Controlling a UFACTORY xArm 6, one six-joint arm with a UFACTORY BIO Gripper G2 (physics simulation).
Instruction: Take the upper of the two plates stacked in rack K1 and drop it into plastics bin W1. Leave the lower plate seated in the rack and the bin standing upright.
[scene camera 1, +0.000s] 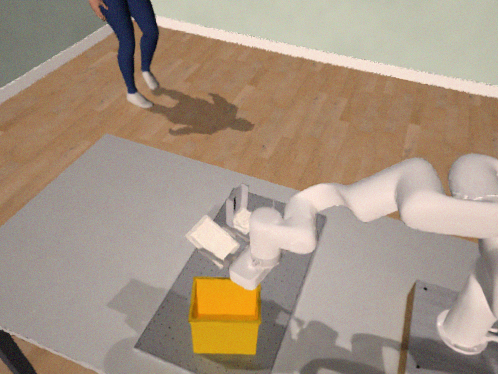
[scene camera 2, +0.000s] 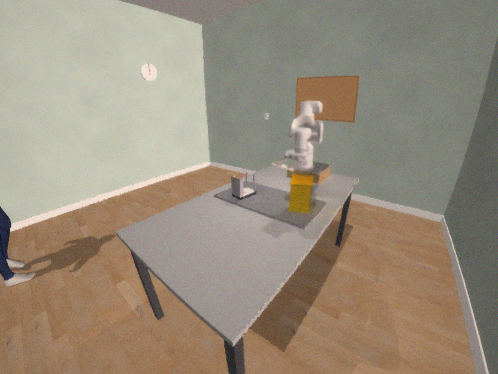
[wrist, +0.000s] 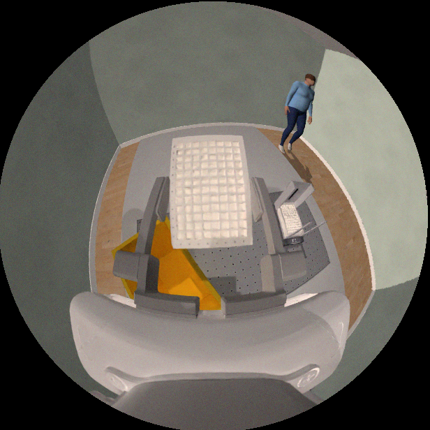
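Seen in the pictures: end effector, tool point: (scene camera 1: 218, 242) (scene camera 2: 284, 164); arm's base, origin of the base link: (scene camera 1: 460, 331) (scene camera 2: 306, 166).
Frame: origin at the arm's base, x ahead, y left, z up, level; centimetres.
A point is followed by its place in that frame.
Note:
My gripper (scene camera 1: 216, 242) @(z 18.8, x 67.2, y 3.6 cm) (wrist: 210, 199) is shut on the upper plate, a cream plate with a grid of wells (scene camera 1: 212, 236) @(z 19.1, x 69.4, y 2.5 cm) (scene camera 2: 281, 163) (wrist: 211, 187), and holds it raised in the air. The yellow bin W1 (scene camera 1: 225, 337) @(z 0.8, x 60.6, y 19.5 cm) (scene camera 2: 300, 197) @(z 1.3, x 70.5, y 16.0 cm) (wrist: 170, 272) stands upright with its open top up; in the wrist view it lies below and left of the plate, partly behind a finger. Rack K1 (scene camera 1: 244, 197) @(z 0.3, x 69.2, y -32.5 cm) (scene camera 2: 237, 186) @(z 0.7, x 72.8, y -26.7 cm) (wrist: 305, 189) is off to the right in the wrist view. The lower plate (scene camera 1: 242, 221) @(z -5.5, x 68.1, y -26.3 cm) (scene camera 2: 247, 192) @(z -5.2, x 66.5, y -22.8 cm) (wrist: 290, 217) sits in it, partly hidden in scene camera 1.
The bin and rack stand on a dark perforated board (scene camera 1: 175, 305) @(z -8.5, x 79.3, y 9.3 cm) (scene camera 2: 270, 201) @(z -8.4, x 65.7, y -5.4 cm) (wrist: 240, 272) on the grey table (scene camera 1: 100, 200) @(z -9.7, x 122.9, y -25.2 cm) (scene camera 2: 210, 250) @(z -9.7, x 123.3, y -8.4 cm). The arm's base is on a separate raised block (scene camera 1: 425, 320) @(z -0.4, x 8.9, y -1.0 cm) (scene camera 2: 322, 175) @(z -3.9, x 6.9, y 16.3 cm). A person (scene camera 1: 132, 45) (wrist: 300, 97) stands on the floor beyond the table.

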